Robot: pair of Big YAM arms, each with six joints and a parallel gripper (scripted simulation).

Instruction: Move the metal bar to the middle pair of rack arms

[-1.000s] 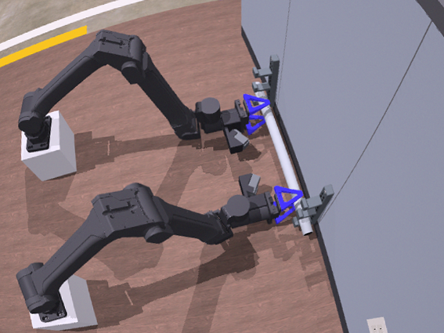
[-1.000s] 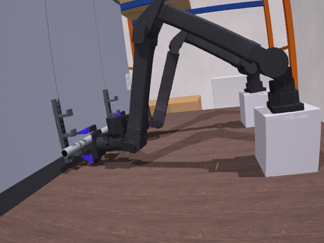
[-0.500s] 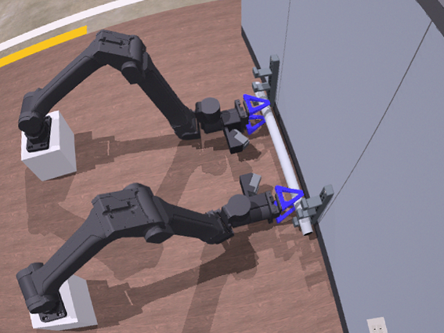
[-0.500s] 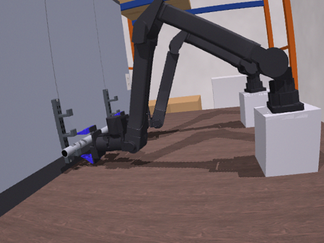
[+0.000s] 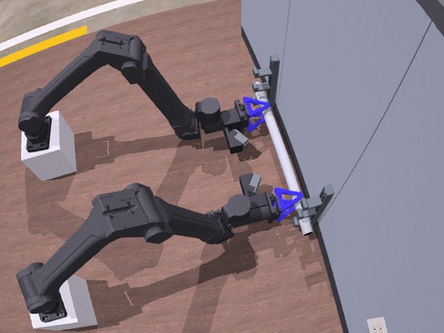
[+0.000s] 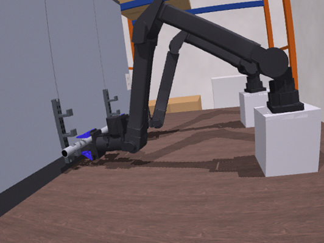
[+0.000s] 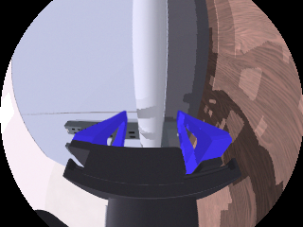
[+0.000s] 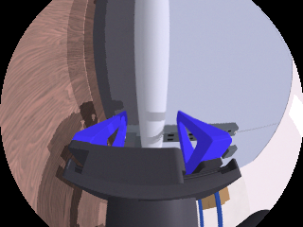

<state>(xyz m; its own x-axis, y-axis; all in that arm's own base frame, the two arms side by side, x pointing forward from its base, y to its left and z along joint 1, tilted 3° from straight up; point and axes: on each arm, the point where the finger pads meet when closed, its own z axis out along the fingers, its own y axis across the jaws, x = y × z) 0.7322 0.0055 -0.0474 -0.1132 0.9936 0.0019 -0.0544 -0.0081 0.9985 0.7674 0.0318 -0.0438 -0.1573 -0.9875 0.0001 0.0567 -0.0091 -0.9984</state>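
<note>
Right now the metal bar is 1 cm ahead of my left hand and 15 cm to the right of it. Also, from my left hand: grey wall panel 20 cm ahead, 17 cm to the right, 37 cm above.
My right hand is 1 cm past the metal bar and 15 cm to the right of it. The rest, counted from my right hand: grey wall panel: 19 cm ahead, 13 cm to the left, 37 cm above.
</note>
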